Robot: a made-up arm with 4 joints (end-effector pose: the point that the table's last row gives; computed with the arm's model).
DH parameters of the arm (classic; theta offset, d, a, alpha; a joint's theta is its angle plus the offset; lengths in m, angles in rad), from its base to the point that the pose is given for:
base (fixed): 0 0.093 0 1.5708
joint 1: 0 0.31 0.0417 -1.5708
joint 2: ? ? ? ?
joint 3: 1.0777 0 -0.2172 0
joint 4: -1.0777 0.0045 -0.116 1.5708
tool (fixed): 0 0.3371 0 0
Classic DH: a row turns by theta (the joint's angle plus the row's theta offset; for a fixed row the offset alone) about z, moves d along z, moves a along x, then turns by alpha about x.
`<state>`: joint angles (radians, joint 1 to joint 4).
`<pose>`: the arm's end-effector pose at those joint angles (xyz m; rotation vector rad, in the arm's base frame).
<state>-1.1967 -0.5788 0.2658 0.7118</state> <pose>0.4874 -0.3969 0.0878 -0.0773 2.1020 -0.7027</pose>
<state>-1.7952 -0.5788 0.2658 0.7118</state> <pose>0.3997 -0.3969 -0.1859 -0.3213 2.6686 -0.7417</pose>
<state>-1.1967 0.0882 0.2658 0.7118</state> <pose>0.4959 -0.2909 0.0659 0.0118 2.1726 0.1076</pose>
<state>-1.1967 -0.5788 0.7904 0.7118</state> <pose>0.4172 -0.5207 -0.1433 0.1207 2.5992 -0.7841</pose>
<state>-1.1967 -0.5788 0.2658 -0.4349</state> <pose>0.3956 -0.1859 0.3986 -0.3814 0.9977 -0.4689</pose>
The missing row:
joint 2: 0 -0.0445 0.0001 -1.5708
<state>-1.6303 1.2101 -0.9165 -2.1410</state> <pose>-0.3542 -0.4272 0.1214 0.9355 -1.2370 -0.9127</pose>
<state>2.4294 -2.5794 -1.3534 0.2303</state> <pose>-0.3532 -0.0137 0.4802 -1.7709 0.8237 2.3143</pose>
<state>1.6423 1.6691 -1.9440 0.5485</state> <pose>0.2586 -0.8008 0.1973 -0.2804 -2.0613 2.2603</pose>
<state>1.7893 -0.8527 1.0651 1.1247</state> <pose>-0.1114 -0.6531 0.4242 0.7840 0.3758 0.3489</pose>
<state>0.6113 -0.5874 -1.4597 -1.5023</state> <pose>0.2099 -0.2245 -0.3434 0.7448 2.6066 0.3109</pose>
